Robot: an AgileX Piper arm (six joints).
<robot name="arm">
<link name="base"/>
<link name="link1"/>
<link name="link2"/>
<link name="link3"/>
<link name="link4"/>
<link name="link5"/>
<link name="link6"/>
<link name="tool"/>
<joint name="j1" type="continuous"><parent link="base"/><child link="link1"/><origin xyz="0 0 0.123" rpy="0 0 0"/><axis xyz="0 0 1"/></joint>
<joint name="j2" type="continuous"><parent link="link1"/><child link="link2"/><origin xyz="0 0 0" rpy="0 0 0"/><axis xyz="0 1 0"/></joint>
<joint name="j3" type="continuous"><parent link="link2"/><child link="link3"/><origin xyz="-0.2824 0 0.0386" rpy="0 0 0"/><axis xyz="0 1 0"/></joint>
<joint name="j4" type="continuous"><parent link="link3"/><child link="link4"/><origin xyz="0.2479 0 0.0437" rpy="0 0 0"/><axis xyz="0.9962 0 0.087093"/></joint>
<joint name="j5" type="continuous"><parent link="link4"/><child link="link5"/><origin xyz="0 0 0" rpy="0 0 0"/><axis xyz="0 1 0"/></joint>
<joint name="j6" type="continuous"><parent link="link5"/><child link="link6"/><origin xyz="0.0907 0 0.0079" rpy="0 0 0"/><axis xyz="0.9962 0 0.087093"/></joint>
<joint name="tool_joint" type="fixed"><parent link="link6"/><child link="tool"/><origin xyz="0 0 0" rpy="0 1.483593 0"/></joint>
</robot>
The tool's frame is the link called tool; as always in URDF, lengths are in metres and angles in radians. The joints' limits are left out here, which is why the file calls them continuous.
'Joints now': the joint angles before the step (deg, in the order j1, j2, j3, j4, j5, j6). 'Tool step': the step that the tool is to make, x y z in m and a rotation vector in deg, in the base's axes. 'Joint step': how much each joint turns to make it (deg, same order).
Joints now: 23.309, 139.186, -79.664, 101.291, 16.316, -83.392
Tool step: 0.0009, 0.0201, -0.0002, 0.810, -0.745, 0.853
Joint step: 2.338, 1.324, -2.774, 0.330, -0.607, 1.167
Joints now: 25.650, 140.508, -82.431, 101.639, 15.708, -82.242
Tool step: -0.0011, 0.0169, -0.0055, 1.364, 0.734, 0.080
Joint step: 1.899, 1.847, -2.452, 0.023, -0.001, 2.453
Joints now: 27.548, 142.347, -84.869, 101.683, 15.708, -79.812
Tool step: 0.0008, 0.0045, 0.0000, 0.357, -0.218, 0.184
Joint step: 0.435, 0.414, -0.863, 0.007, -0.003, 0.336
